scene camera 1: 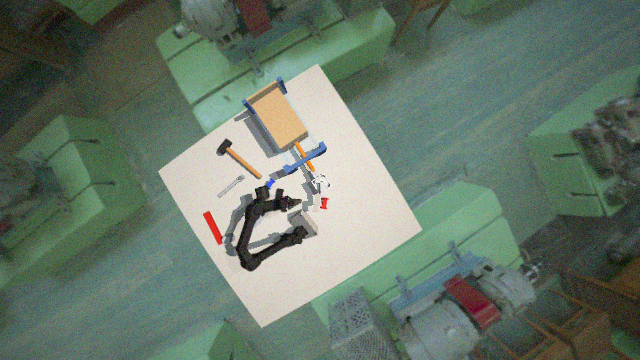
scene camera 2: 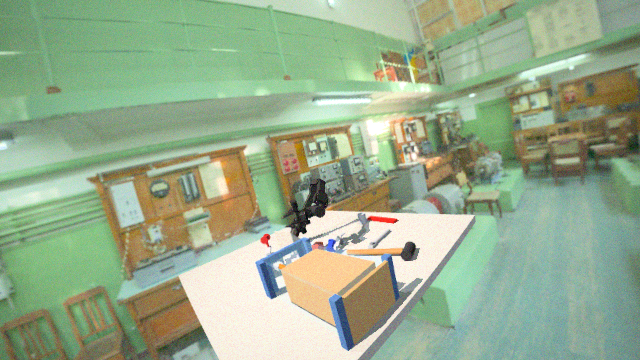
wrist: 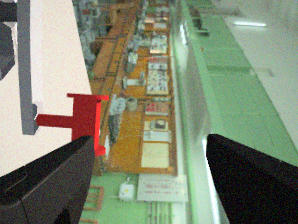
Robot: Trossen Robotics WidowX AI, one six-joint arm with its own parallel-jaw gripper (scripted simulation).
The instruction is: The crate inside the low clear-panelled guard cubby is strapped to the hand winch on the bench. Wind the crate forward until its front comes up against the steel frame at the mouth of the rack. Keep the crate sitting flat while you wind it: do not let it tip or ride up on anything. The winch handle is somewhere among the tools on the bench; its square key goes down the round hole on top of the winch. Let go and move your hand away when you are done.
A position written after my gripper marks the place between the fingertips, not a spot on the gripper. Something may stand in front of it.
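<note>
There is a red knob (wrist: 86,110) that I can see, and I can see my gripper (wrist: 150,145) too.
</note>
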